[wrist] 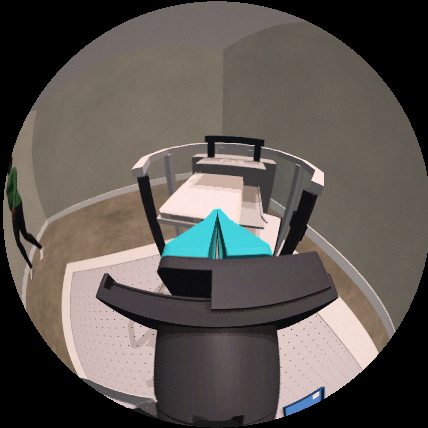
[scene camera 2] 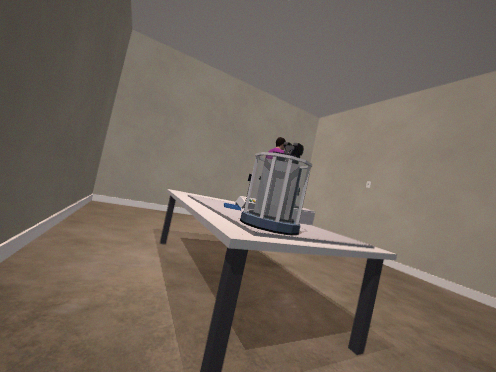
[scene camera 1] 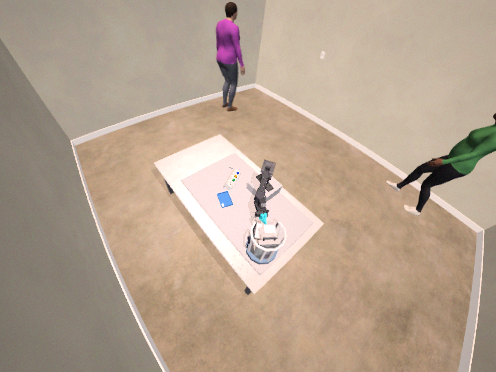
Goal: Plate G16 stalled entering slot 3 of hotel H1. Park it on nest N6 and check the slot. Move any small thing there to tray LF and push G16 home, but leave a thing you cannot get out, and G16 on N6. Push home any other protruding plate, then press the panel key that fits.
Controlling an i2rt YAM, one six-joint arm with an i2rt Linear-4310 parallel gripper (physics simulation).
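Frame: origin at the arm's base, x ahead, y left, z up, level; millimetres.
Seen in the pictures: gripper, fingertip midpoint: [wrist: 216,214] [scene camera 1: 266,224].
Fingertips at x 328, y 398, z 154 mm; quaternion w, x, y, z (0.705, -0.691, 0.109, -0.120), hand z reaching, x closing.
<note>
Offsets run from my fingertips to a thing's top centre. "pt": to the spot under its first point. Level surfaces: height alone.
My gripper [scene camera 1: 263,219] [wrist: 216,214] is shut, its cyan fingertips together with nothing seen between them. It is at the open side of a round, clear-walled enclosure [scene camera 1: 284,235] [scene camera 2: 241,217] [wrist: 140,167]. Inside, a white-topped block @(11 mm ahead, 63 mm left, 3 mm down) [scene camera 1: 270,230] [wrist: 210,195] stands beyond and left of the fingertips in the wrist view, partly hidden by them. A thin pale ledge @(pt 42 mm ahead, 4 mm left, 19 mm down) [wrist: 251,219] is to its right. I cannot read labels or tell G16, slot 3 or N6. A blue tray @(56 mm ahead, 474 mm right, 230 mm down) [scene camera 1: 225,199] [scene camera 2: 232,206] [wrist: 304,402] and a key panel @(115 mm back, 623 mm right, 163 mm down) [scene camera 1: 233,178] [scene camera 2: 244,201] with coloured keys lie on the table.
A grey block with a black handle @(pt 62 mm ahead, 102 mm left, 56 mm up) [wrist: 234,140] stands at the enclosure's back. Dark posts [wrist: 150,212] [wrist: 302,220] flank its opening. A grey box [scene camera 2: 306,216] stands behind the enclosure. The perforated mat @(247 mm down) [scene camera 1: 200,184] [wrist: 107,320] covers much of the table. Two people stand off the table.
</note>
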